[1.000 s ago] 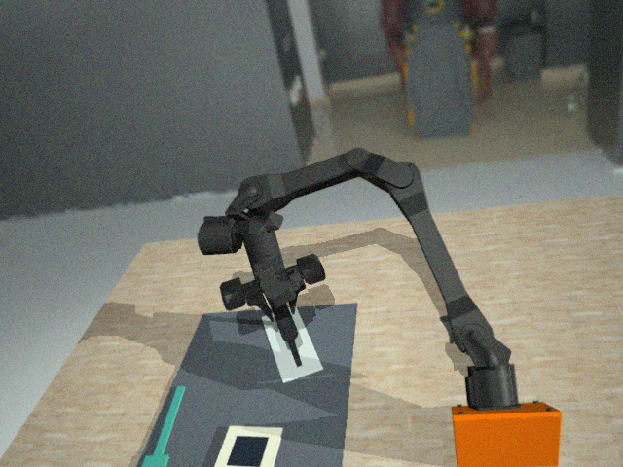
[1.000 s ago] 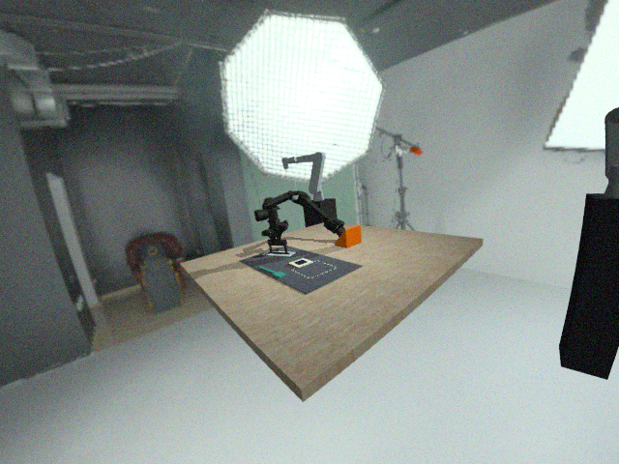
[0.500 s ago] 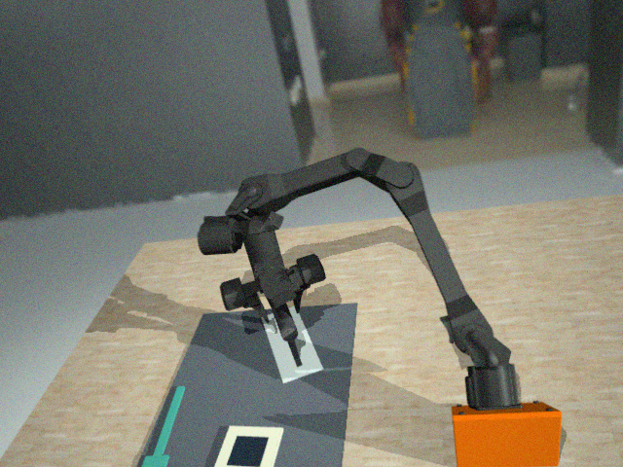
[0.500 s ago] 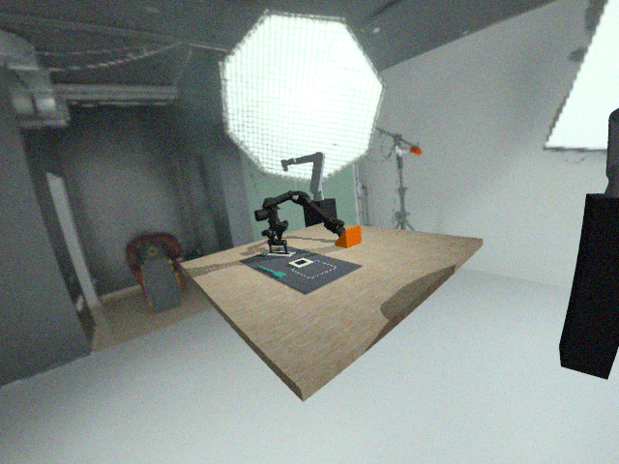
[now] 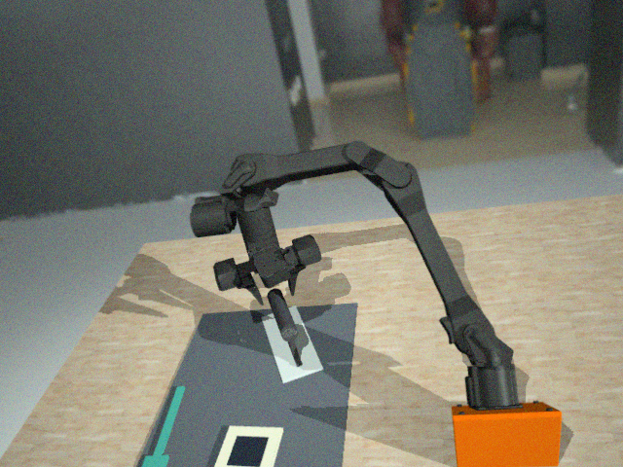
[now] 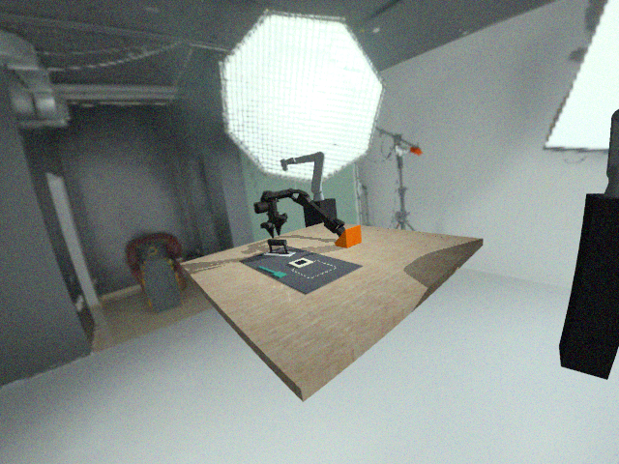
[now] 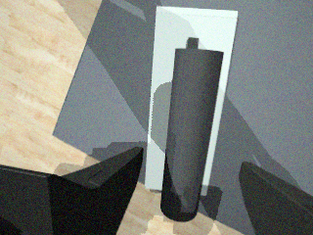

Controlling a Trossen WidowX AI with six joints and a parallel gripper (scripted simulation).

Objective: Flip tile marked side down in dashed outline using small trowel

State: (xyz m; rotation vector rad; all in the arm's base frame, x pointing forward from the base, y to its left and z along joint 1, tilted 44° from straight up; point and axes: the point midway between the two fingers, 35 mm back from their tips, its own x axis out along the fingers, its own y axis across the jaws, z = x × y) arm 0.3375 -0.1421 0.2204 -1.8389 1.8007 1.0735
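The grey mat lies 70 mm ahead of my gripper tip, 210 mm to the left of it and 130 mm below it. Round my gripper tip: teal strip: 210 mm ahead, 220 mm to the left, 100 mm below; cream tile: 50 mm ahead, 250 mm to the left, 100 mm below.
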